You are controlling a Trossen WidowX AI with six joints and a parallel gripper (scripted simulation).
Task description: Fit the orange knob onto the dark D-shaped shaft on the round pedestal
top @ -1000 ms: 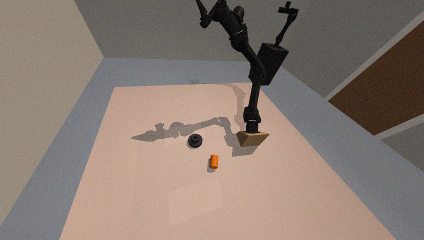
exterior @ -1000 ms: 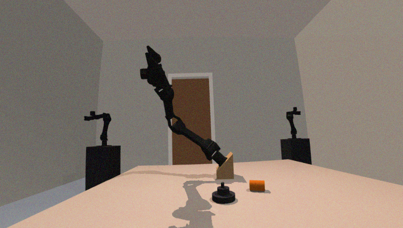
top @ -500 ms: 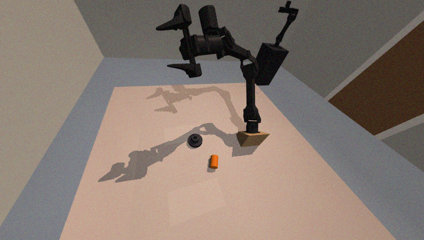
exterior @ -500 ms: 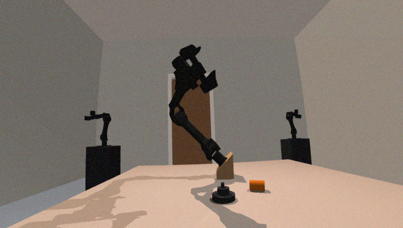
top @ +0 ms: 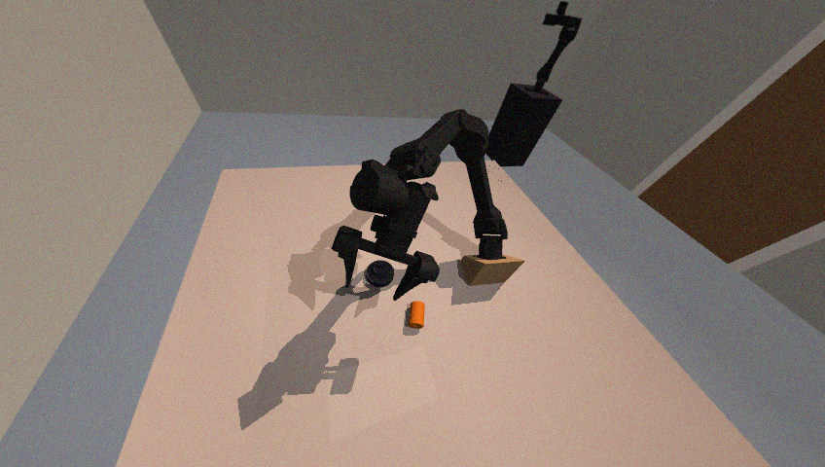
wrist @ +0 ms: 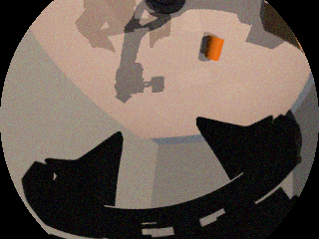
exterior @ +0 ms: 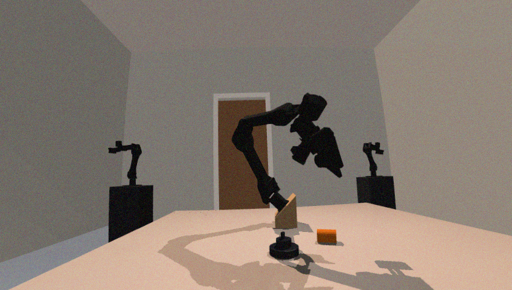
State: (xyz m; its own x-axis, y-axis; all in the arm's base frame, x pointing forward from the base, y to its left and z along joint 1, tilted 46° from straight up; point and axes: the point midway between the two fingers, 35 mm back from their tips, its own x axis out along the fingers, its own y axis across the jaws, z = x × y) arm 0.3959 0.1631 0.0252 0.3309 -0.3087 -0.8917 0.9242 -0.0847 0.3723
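The orange knob is 20 cm below my gripper tip, 13 cm behind it and 1 cm to the right of it. Also, from my gripper tip: pedestal 19 cm below, 16 cm to the right, 6 cm behind.
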